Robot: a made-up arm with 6 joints. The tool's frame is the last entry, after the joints.
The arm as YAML. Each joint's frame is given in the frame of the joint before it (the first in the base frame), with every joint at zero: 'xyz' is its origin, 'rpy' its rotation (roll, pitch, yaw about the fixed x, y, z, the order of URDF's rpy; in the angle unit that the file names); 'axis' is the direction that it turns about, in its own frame. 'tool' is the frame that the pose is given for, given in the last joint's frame.
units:
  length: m
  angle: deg
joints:
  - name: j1
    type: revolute
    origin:
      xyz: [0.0, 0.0, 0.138]
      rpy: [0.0, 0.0, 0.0]
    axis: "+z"
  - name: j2
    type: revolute
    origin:
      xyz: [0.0, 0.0, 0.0]
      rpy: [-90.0, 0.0, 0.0]
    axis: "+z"
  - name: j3
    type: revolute
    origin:
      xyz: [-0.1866, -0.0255, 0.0]
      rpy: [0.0, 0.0, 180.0]
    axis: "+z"
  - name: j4
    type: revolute
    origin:
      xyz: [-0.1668, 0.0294, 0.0]
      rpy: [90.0, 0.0, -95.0]
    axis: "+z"
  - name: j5
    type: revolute
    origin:
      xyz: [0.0, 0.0, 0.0]
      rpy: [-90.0, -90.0, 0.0]
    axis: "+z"
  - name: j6
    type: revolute
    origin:
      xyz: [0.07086, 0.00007, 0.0]
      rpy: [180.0, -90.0, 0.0]
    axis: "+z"
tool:
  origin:
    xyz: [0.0, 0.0, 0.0]
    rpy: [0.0, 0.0, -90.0]
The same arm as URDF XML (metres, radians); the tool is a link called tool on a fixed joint. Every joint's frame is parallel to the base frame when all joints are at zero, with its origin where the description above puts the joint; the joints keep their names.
<robot name="arm">
<joint name="tool_joint" type="fixed"><parent link="link6"/><child link="tool"/><origin xyz="0 0 0" rpy="0 1.4835 0"/></joint>
<joint name="j6" type="continuous"><parent link="link5"/><child link="link6"/><origin xyz="0.0706 0 0.0061" rpy="0 0 0"/><axis xyz="0.996191 0 0.087199"/></joint>
<joint name="j5" type="continuous"><parent link="link4"/><child link="link5"/><origin xyz="0 0 0" rpy="0 0 0"/><axis xyz="0 1 0"/></joint>
<joint name="j4" type="continuous"><parent link="link3"/><child link="link4"/><origin xyz="0.1668 0 0.0294" rpy="0 0 0"/><axis xyz="0.996191 0 0.087199"/></joint>
<joint name="j3" type="continuous"><parent link="link2"/><child link="link3"/><origin xyz="-0.1866 0 0.0255" rpy="0 0 0"/><axis xyz="0 1 0"/></joint>
<joint name="j2" type="continuous"><parent link="link1"/><child link="link2"/><origin xyz="0 0 0" rpy="0 0 0"/><axis xyz="0 1 0"/></joint>
<joint name="j1" type="continuous"><parent link="base_link"/><child link="link1"/><origin xyz="0 0 0.138" rpy="0 0 0"/><axis xyz="0 0 1"/></joint>
<link name="base_link"/>
<link name="link1"/>
<link name="link2"/>
<link name="link3"/>
<link name="link4"/>
<link name="link5"/>
<link name="link6"/>
<link name="tool"/>
</robot>

